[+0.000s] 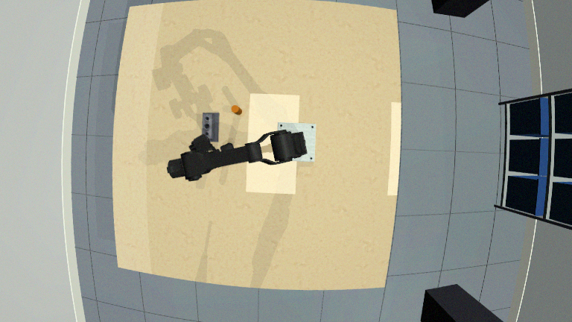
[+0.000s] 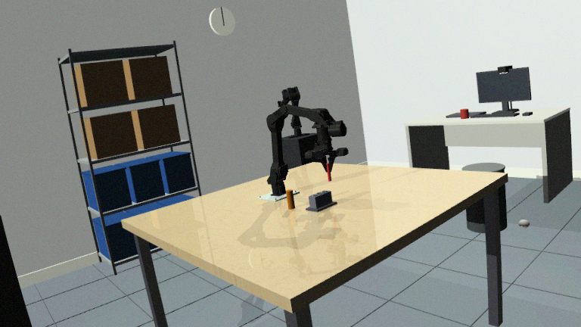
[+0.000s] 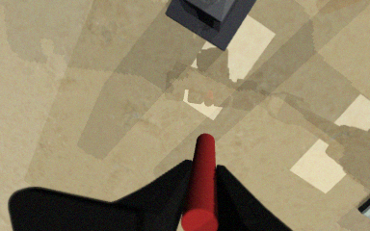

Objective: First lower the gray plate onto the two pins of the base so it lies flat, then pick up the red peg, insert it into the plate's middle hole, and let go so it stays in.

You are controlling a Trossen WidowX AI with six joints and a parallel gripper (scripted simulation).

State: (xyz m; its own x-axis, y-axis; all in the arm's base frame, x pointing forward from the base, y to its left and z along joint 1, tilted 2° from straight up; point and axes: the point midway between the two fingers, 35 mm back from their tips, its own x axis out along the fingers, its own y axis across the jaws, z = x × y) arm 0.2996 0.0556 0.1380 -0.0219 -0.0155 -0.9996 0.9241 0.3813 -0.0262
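Now: gripper tip 13 cm to the left of the gray plate, 7 cm above it and 5 cm short of it. The rest, counted from my gripper tip: red peg (right at my gripper tip); then orange cylinder (19 cm to the right, 8 cm below, 7 cm behind); then dark gray base (13 cm to the right, 11 cm below, 5 cm ahead).
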